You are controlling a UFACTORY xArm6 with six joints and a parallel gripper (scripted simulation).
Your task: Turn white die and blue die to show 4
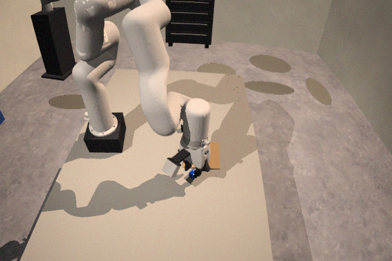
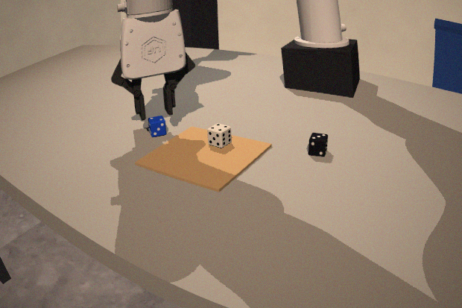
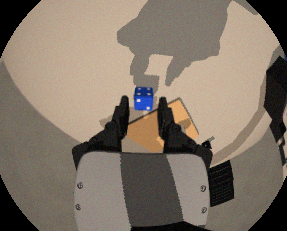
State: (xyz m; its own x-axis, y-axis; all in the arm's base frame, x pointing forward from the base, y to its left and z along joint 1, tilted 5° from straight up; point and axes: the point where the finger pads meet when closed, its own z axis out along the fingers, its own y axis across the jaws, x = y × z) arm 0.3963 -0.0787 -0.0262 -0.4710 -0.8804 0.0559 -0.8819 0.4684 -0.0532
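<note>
Right now the blue die is 4 cm below my hand. Also, from my hand: white die: 3 cm behind, 11 cm to the left, 3 cm below; orange mat: 1 cm ahead, 12 cm to the left, 5 cm below; black die: 9 cm behind, 24 cm to the left, 4 cm below.
</note>
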